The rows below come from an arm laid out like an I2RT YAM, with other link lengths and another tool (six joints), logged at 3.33 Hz.
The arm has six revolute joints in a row. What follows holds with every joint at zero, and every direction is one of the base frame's.
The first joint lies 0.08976 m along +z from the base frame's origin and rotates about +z.
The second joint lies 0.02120 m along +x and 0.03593 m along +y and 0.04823 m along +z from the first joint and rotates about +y.
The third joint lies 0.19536 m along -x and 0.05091 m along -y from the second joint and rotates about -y.
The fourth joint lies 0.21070 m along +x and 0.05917 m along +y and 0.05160 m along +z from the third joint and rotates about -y.
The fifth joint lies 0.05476 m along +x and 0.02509 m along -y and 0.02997 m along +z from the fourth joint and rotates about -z.
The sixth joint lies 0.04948 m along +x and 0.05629 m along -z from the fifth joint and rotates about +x.
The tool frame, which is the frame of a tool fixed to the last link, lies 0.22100 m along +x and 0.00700 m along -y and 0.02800 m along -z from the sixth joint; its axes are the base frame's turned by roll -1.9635, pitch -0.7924 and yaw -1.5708 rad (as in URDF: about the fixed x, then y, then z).
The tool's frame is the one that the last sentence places.
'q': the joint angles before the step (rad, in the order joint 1, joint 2, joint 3, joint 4, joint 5, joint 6). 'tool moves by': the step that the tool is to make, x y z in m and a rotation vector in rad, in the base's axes. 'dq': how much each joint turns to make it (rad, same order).
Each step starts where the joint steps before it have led.
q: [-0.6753 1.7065 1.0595 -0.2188 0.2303 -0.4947]
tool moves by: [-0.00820 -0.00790 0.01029 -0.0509 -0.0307 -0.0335]
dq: [-0.0073 -0.0635 -0.0755 0.0663 0.0326 0.0061]
